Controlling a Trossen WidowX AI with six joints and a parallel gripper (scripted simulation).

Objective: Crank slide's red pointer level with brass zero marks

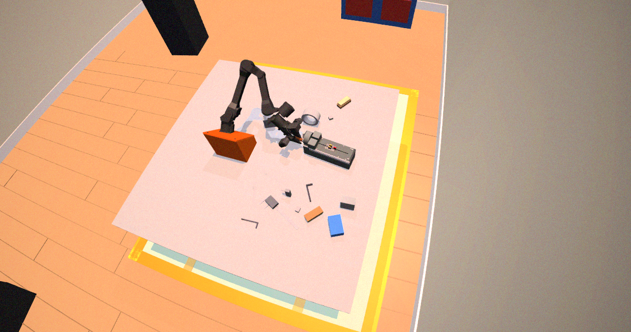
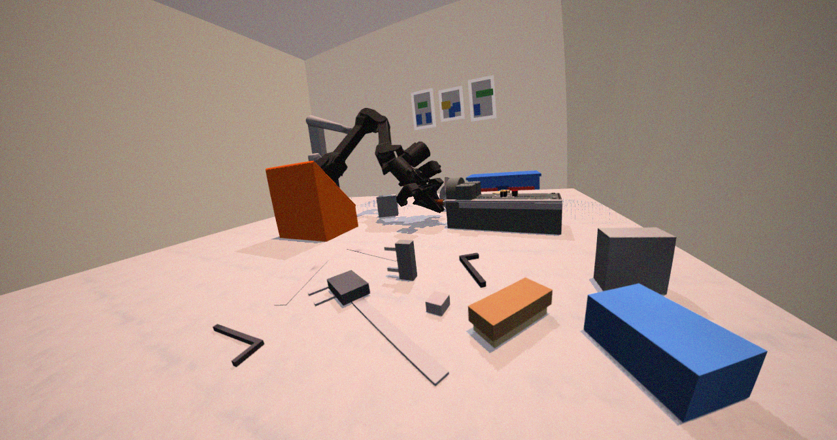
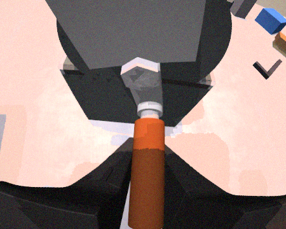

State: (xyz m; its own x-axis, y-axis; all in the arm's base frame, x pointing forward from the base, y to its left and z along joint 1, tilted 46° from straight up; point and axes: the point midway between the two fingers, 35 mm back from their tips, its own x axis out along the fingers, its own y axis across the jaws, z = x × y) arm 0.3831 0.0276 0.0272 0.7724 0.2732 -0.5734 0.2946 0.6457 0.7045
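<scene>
The crank handle is 30 mm above my gripper tip, 20 mm behind it and 10 mm to the left of it. The rest, counted from my gripper tip: red pointer 190 mm ahead, 50 mm above, 40 mm to the right; blue block 430 mm to the right, 240 mm ahead, 20 mm below.
</scene>
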